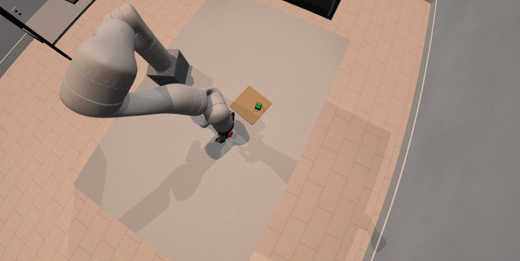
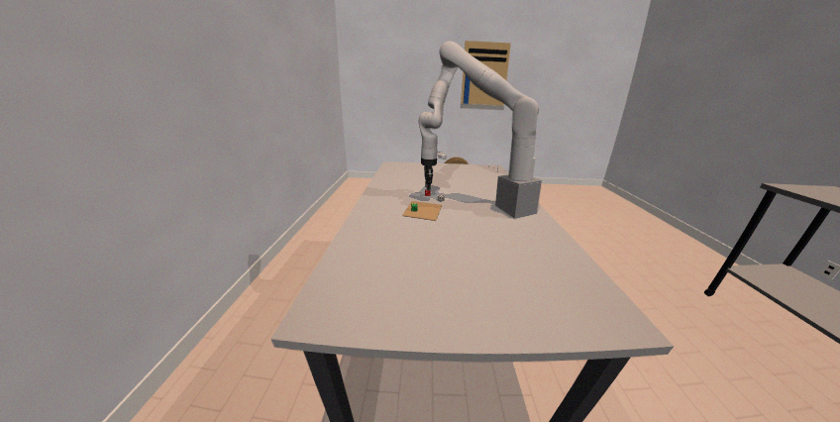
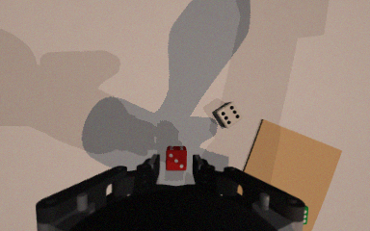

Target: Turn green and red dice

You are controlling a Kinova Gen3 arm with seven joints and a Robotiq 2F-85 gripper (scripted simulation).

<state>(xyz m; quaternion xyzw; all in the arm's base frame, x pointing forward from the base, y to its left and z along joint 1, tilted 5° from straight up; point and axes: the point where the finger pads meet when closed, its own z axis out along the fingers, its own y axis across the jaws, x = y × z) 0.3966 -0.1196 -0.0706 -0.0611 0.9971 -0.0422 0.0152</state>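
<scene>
My gripper is now 4 cm above the red die. Round my hand: white die: 6 cm behind, 6 cm to the left, 4 cm below; then green die: 6 cm ahead, 17 cm to the left, 3 cm below; then tan mat: 2 cm ahead, 17 cm to the left, 5 cm below.
</scene>
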